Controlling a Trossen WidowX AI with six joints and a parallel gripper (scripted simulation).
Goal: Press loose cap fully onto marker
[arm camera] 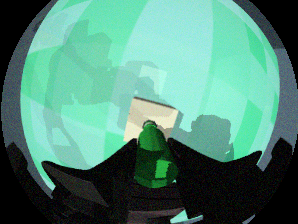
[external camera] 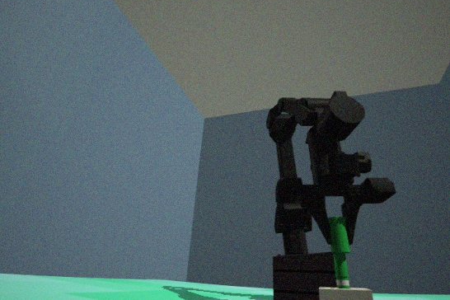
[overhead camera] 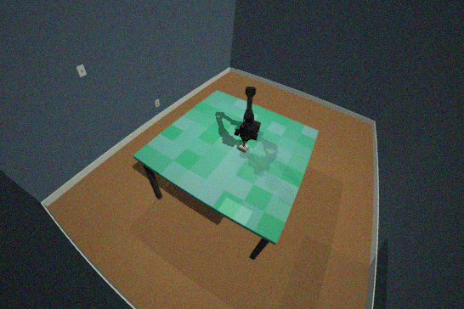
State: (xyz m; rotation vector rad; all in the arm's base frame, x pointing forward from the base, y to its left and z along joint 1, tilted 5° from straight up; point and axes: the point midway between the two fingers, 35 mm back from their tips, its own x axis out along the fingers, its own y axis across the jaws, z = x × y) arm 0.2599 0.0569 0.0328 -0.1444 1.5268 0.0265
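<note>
Now: gripper tip 30 mm above the green marker and 10 mm past it. Round my gripper tip: green cap 10 mm above; pale holder block 80 mm below, 10 mm behind.
</note>
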